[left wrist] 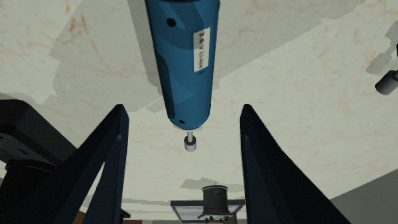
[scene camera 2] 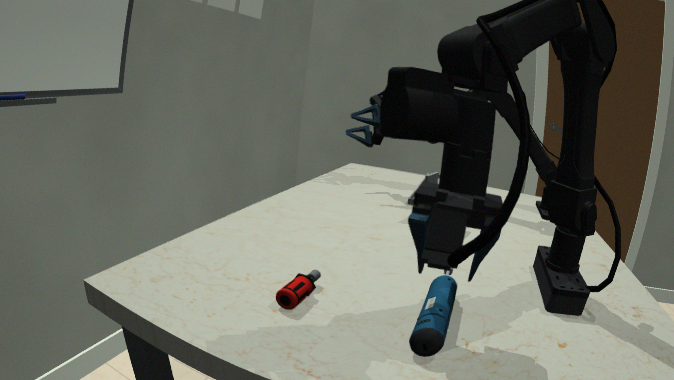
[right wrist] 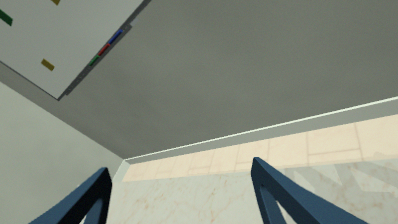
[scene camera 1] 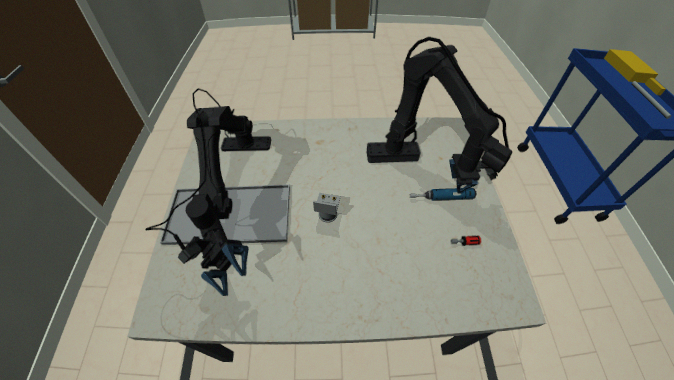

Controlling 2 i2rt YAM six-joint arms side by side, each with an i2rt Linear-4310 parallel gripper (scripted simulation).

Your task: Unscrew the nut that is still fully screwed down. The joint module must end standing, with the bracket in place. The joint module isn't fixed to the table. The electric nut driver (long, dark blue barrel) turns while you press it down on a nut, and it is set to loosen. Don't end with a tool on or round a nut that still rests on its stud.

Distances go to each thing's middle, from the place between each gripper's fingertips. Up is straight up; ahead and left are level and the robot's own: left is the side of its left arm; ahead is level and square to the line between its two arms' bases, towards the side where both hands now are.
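My right hand [scene camera 1: 234,285]: 17 cm above the shallow grey tray [scene camera 1: 258,214], 29 cm past it, 16 cm to the left of it. Red-handled hand driver [scene camera 2: 288,297], from my right hand: 63 cm to the left, 26 cm behind, 16 cm below.
My left hand [scene camera 2: 445,275]: 70 mm above the red-handled hand driver, 180 mm short of it, 30 mm to the right of it. Shallow grey tray, from my left hand: 160 mm ahead, 770 mm to the right, 70 mm below. By its middle, the red-handled hand driver is nearer to my left hand than to my right hand.
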